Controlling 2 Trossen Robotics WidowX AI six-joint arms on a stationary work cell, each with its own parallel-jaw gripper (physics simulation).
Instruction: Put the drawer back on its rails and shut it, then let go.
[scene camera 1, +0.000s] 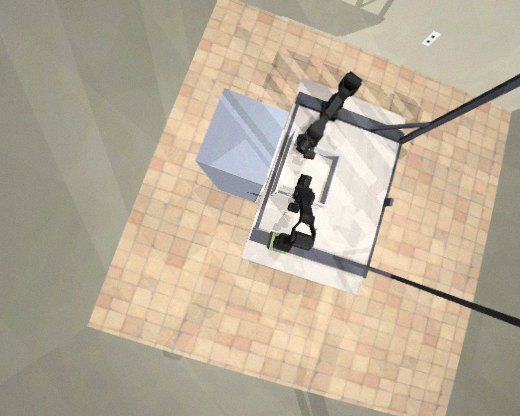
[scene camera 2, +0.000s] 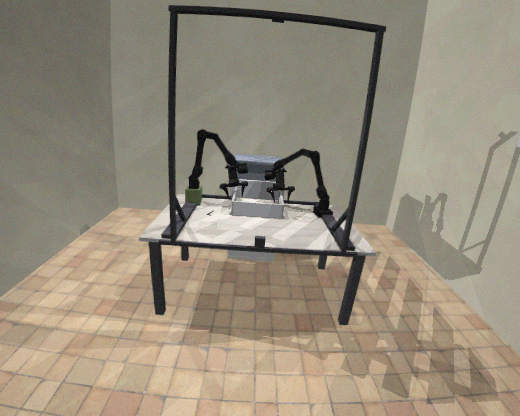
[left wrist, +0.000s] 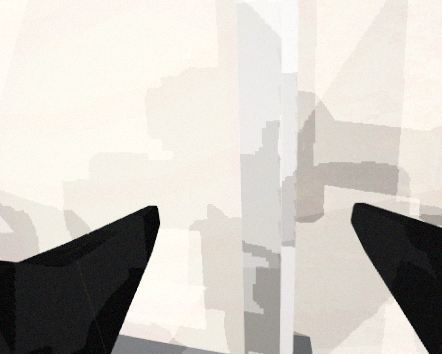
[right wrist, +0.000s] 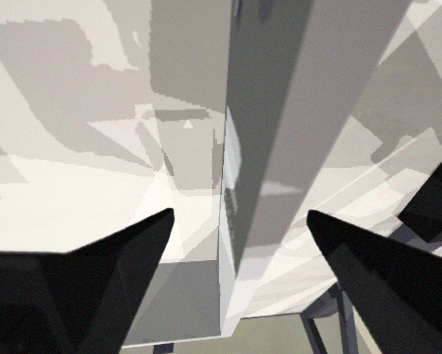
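Seen in the pictures: left gripper, between the fingertips: (scene camera 2: 235, 197) (left wrist: 254, 213); right gripper, between the fingertips: (scene camera 1: 313, 147) (right wrist: 239, 214); left arm's base, origin of its link: (scene camera 1: 279, 243) (scene camera 2: 193, 187); right arm's base, origin of its link: (scene camera 2: 323, 209).
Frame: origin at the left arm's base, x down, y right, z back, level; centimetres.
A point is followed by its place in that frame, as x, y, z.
Observation:
The pale grey drawer (scene camera 1: 328, 181) {6.0, 21.0, -42.9} (scene camera 2: 257, 209) {5.5, 22.2, -42.7} rests on the table beside the blue-grey cabinet (scene camera 1: 240, 130) {-17.5, -34.7, -47.4} (scene camera 2: 257, 167) {-7.1, -48.1, -46.4}. My left gripper (scene camera 1: 297, 199) {4.2, 4.0, -28.8} (scene camera 2: 235, 196) {4.2, 4.0, -28.8} (left wrist: 254, 213) {4.2, 4.0, -28.8} is open at the drawer's lower side in scene camera 1. In the left wrist view a drawer wall (left wrist: 261, 150) {0.8, 7.2, -28.0} runs between the fingertips, untouched as far as shows. My right gripper (scene camera 1: 306, 150) {4.8, 6.7, -59.9} (scene camera 2: 281, 200) {4.8, 6.7, -59.9} (right wrist: 239, 214) {4.8, 6.7, -59.9} is open at the opposite side. In the right wrist view that side's wall (right wrist: 265, 125) passes between the fingertips. The cabinet's rails cannot be made out.
A green block (scene camera 1: 272, 242) {-0.1, -4.0, 0.6} (scene camera 2: 193, 195) {3.9, 5.0, -0.6} is at the left arm's base. A thin dark piece (scene camera 2: 210, 213) {10.7, 19.5, -12.8} lies on the white table (scene camera 1: 345, 220) {10.8, 39.2, -23.3} (scene camera 2: 215, 232) {10.8, 47.3, -18.7}. A dark frame post (scene camera 2: 172, 125) {-44.8, 60.8, 0.5} rises at the table's left side in scene camera 2, with another (scene camera 2: 365, 135) {-47.3, 66.4, -83.6} at the right.

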